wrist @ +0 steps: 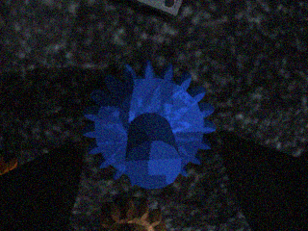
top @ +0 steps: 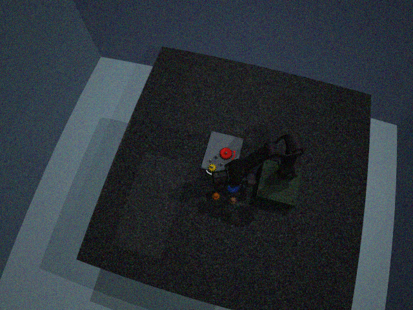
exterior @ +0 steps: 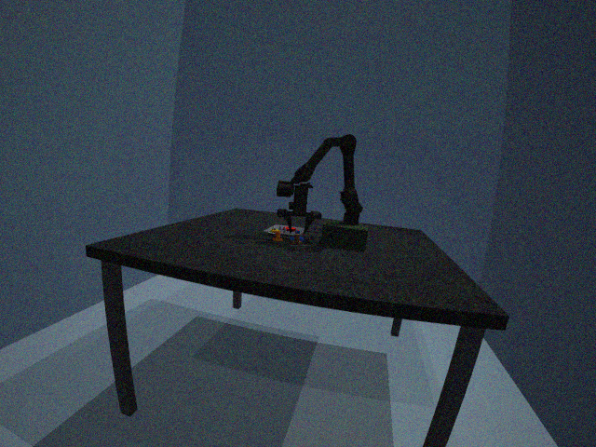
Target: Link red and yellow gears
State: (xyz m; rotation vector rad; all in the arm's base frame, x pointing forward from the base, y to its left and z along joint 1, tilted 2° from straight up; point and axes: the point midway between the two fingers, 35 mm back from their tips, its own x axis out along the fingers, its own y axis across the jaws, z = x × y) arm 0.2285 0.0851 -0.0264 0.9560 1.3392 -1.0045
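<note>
My gripper tip is 120 mm short of the yellow gear, 80 mm to the left of it and 10 mm above it. From my gripper tip the other things lie so: red gear (160 mm to the right, 60 mm ahead, 10 mm below); large blue gear (10 mm below); white arrow (130 mm ahead, 50 mm to the right, 20 mm below).
</note>
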